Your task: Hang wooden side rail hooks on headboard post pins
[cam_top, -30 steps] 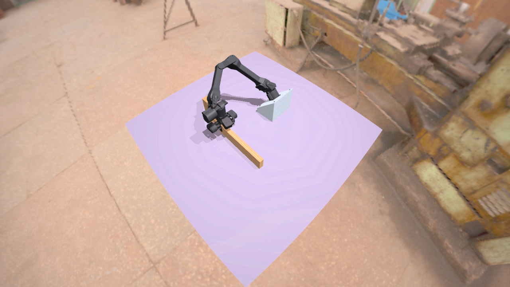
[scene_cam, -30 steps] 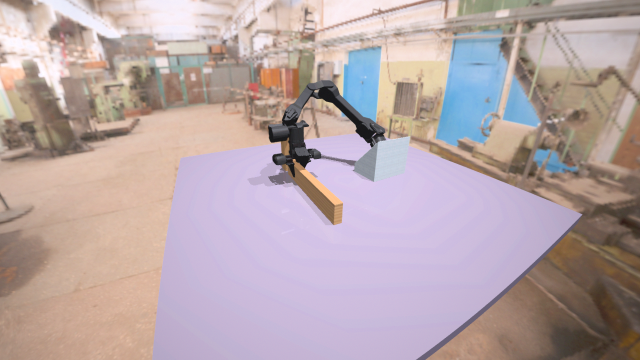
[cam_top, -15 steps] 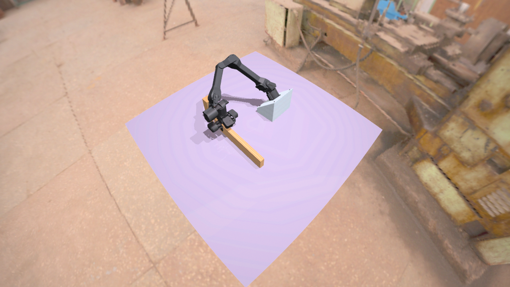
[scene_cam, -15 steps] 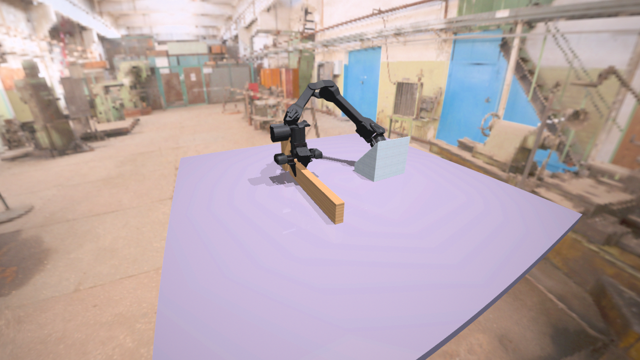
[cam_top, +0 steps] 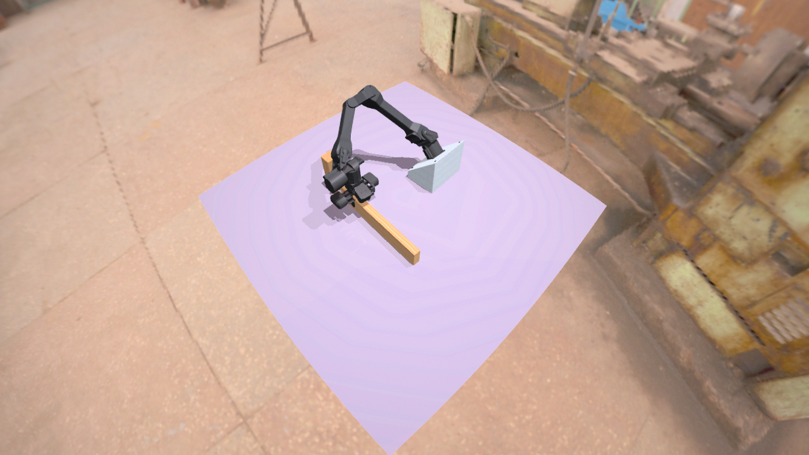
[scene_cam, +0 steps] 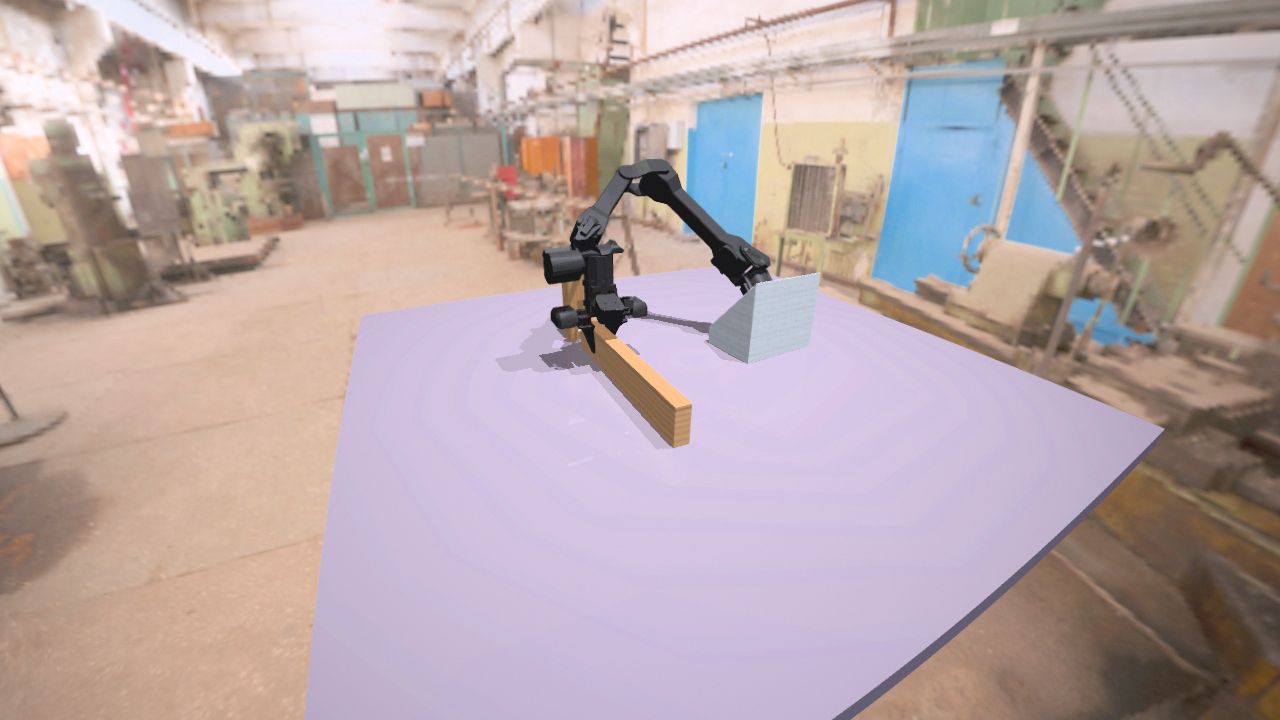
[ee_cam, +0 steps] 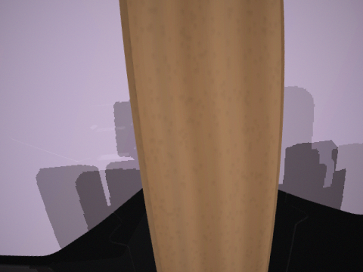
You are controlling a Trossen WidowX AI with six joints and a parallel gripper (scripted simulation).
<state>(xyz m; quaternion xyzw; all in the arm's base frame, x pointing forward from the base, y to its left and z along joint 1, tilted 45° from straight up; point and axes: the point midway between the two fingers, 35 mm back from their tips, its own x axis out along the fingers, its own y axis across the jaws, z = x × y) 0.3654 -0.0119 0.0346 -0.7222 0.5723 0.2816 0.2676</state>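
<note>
The wooden headboard post lies 140 mm to the right of my gripper tip, 60 mm above it and 20 mm ahead of it.
</note>
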